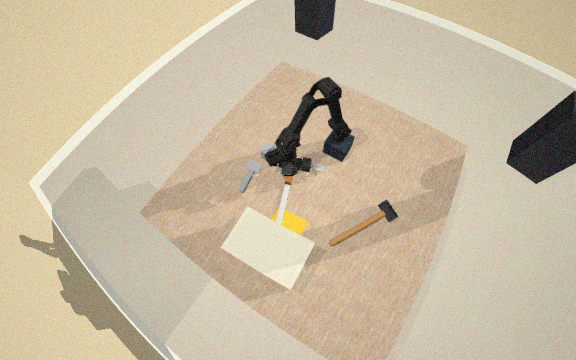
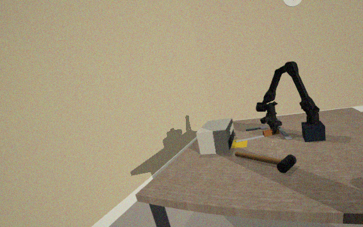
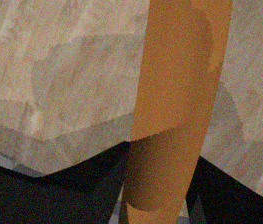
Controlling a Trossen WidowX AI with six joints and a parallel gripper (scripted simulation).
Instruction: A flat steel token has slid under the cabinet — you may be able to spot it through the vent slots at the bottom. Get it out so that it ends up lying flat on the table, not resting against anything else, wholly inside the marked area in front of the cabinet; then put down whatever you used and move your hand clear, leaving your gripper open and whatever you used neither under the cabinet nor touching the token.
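My gripper tip is now 100 mm to the left of the tiny cube. Also, from my gripper tip: grey t-shaped tool: 140 mm ahead, 140 mm to the right; then grey flat tool: 80 mm behind, 40 mm to the left; then grey block: 150 mm to the right, 30 mm above.
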